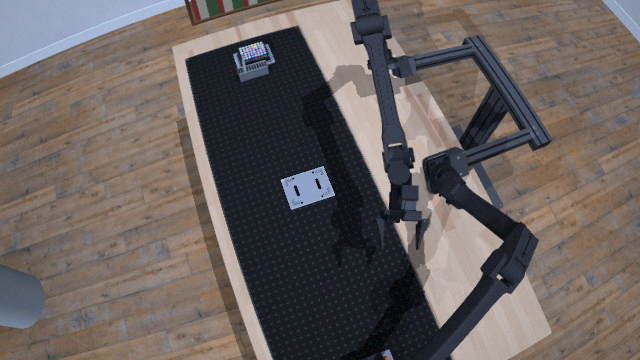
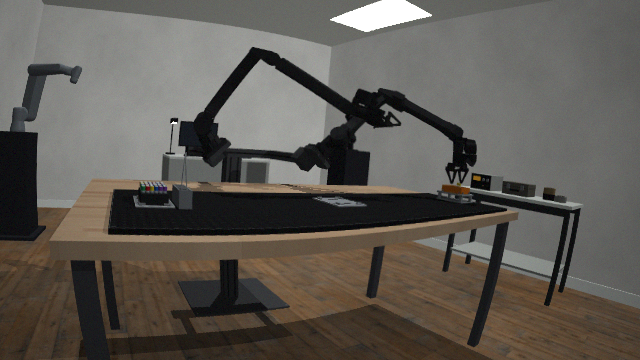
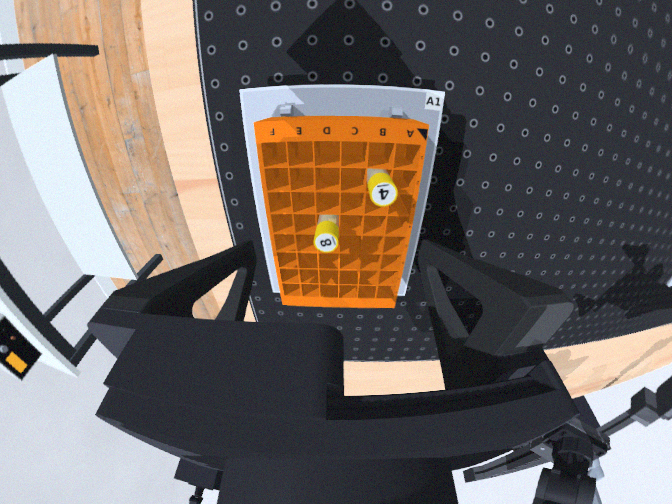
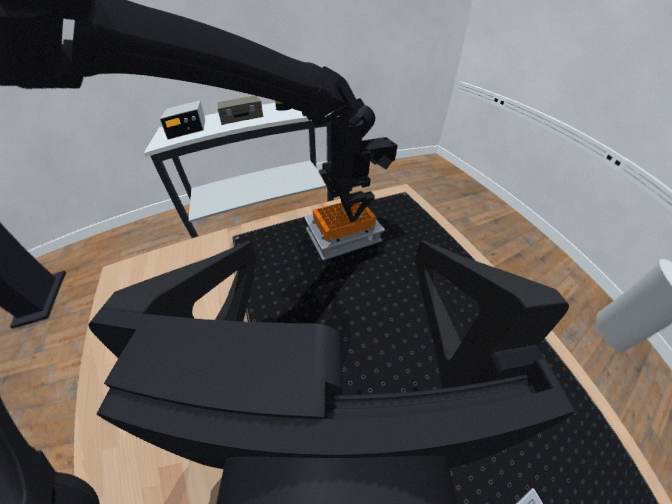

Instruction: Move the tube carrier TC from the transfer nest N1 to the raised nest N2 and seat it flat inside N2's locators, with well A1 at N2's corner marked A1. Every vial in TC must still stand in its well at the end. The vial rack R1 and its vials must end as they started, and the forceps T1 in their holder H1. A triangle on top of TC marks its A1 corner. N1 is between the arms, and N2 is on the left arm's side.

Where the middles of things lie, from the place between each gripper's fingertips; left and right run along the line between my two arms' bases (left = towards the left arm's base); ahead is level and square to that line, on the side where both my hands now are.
Now: the orange tube carrier TC [image 3: 336, 165] 40 mm below my left hand. From my left hand the other things lie so: raised nest N2 [image 3: 324, 101]: 60 mm below.
I see the orange tube carrier TC 320 mm to the left of my right hand [image 1: 399, 249], 270 mm below it and 150 mm ahead of it. Also, from my right hand: raised nest N2: 330 mm to the left, 290 mm below, 150 mm ahead.
